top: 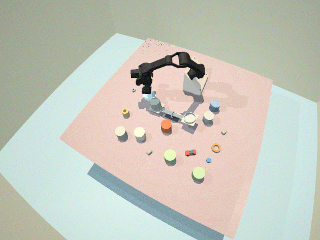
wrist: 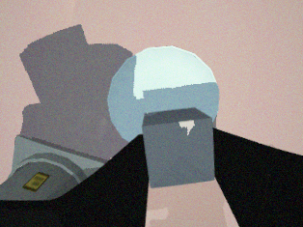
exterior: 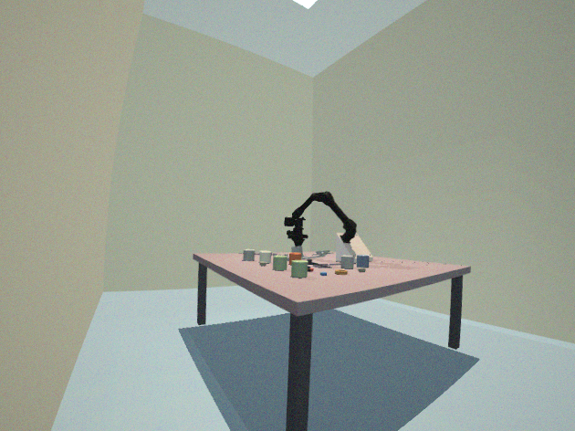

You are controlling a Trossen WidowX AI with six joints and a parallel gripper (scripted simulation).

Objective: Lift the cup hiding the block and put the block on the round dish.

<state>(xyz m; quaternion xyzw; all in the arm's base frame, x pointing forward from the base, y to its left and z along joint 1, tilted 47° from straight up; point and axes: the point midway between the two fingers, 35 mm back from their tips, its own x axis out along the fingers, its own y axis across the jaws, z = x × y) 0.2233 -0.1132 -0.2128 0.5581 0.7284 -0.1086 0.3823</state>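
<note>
The round light-blue dish is 60 mm below my gripper tip. From my gripper tip the other things lie so: orange cup (230 mm to the left, 190 mm ahead, 30 mm below); pale grey cup (90 mm to the left, 80 mm ahead, 10 mm below); blue cup (470 mm to the left, 150 mm behind, 30 mm below).
</note>
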